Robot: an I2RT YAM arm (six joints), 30 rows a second.
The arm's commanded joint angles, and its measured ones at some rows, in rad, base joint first. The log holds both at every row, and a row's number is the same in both.
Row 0, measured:
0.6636, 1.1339, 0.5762, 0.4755, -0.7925, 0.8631
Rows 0 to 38, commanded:
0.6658, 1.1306, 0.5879, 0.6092, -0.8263, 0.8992
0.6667, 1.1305, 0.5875, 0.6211, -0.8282, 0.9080
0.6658, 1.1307, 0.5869, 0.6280, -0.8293, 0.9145
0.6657, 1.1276, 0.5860, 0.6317, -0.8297, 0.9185
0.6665, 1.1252, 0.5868, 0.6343, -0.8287, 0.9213
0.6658, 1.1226, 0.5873, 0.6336, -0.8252, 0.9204
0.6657, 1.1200, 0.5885, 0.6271, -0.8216, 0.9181
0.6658, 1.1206, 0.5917, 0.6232, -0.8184, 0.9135
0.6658, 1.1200, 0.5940, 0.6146, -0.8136, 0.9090
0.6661, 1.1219, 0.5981, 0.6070, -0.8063, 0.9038
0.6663, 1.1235, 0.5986, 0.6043, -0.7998, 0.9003
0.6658, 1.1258, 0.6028, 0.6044, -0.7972, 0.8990
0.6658, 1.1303, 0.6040, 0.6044, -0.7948, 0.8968
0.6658, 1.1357, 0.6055, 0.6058, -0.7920, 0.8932
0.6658, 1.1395, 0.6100, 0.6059, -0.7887, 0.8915
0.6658, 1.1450, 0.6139, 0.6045, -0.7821, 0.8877
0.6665, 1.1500, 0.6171, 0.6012, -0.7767, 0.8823
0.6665, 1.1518, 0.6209, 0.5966, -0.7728, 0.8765
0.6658, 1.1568, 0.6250, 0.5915, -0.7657, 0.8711
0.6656, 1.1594, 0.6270, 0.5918, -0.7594, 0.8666
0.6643, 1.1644, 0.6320, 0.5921, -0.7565, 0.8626
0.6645, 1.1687, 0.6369, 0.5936, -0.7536, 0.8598
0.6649, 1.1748, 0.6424, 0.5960, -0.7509, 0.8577
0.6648, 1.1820, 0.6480, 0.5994, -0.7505, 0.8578
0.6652, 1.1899, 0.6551, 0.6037, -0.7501, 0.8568
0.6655, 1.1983, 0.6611, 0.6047, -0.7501, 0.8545
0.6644, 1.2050, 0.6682, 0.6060, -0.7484, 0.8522
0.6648, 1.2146, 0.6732, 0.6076, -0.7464, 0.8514
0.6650, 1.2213, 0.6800, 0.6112, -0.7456, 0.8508
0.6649, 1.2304, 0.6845, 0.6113, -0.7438, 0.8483
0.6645, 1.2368, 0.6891, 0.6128, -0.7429, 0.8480
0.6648, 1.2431, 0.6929, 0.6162, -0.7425, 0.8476
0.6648, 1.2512, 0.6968, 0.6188, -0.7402, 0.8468
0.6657, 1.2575, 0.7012, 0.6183, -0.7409, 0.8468
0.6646, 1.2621, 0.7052, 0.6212, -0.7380, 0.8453
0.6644, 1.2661, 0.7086, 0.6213, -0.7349, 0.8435
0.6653, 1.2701, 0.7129, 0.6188, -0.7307, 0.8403
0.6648, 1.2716, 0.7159, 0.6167, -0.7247, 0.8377
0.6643, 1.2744, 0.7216, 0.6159, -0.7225, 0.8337
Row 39, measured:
0.6628, 1.2709, 0.6899, 0.4023, -0.8295, 0.8555
